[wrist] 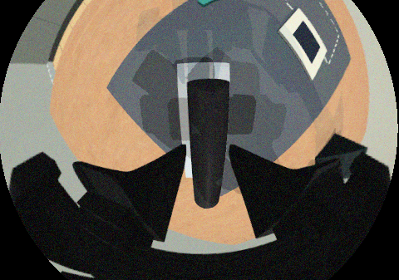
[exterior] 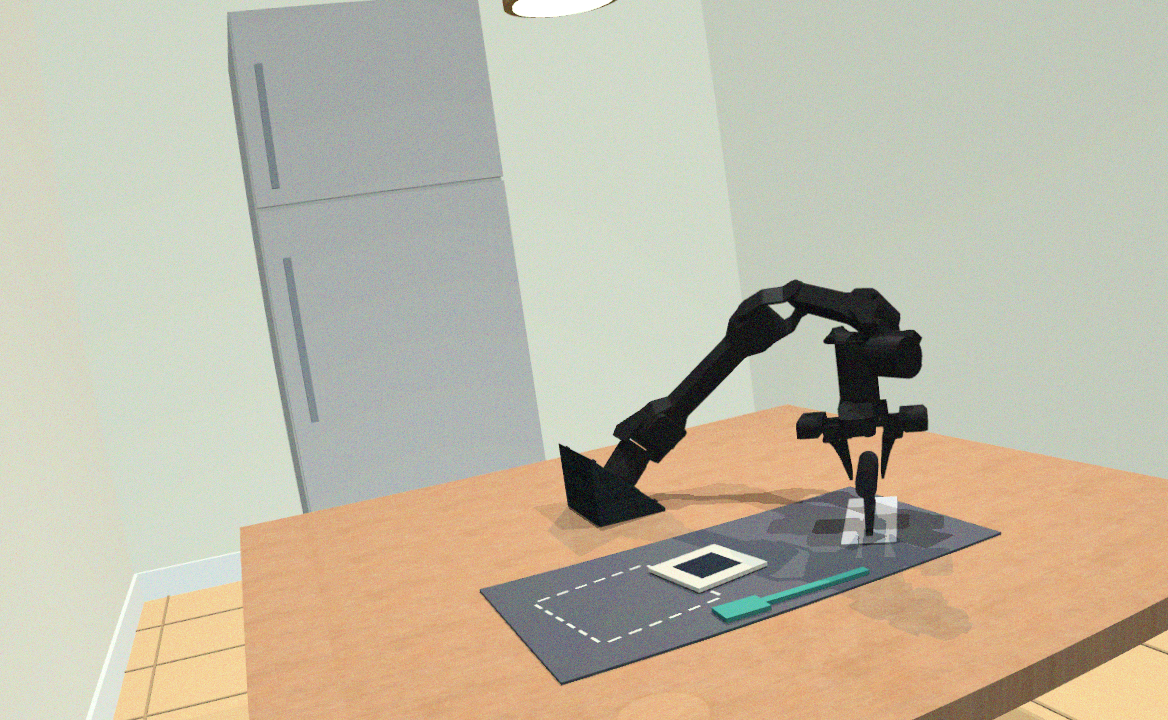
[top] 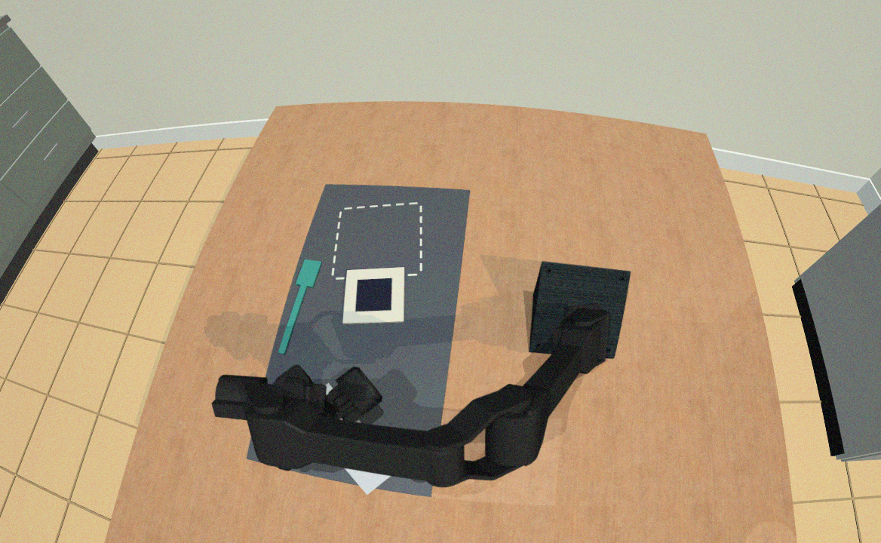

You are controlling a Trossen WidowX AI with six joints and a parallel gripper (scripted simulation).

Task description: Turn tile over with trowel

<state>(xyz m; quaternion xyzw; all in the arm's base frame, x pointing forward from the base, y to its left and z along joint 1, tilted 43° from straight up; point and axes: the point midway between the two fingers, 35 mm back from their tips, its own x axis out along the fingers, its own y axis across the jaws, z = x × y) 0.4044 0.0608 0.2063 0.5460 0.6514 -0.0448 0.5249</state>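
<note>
Right now the trowel is 3 cm below my gripper tip, 1 cm to the right of it and 1 cm ahead of it. From my gripper tip the other things lie so: teal flat tool 28 cm to the right, 11 cm ahead, 6 cm below; cream tile 27 cm to the right, 6 cm below, 4 cm behind; grey mat 24 cm to the right, 8 cm below, 2 cm behind.
</note>
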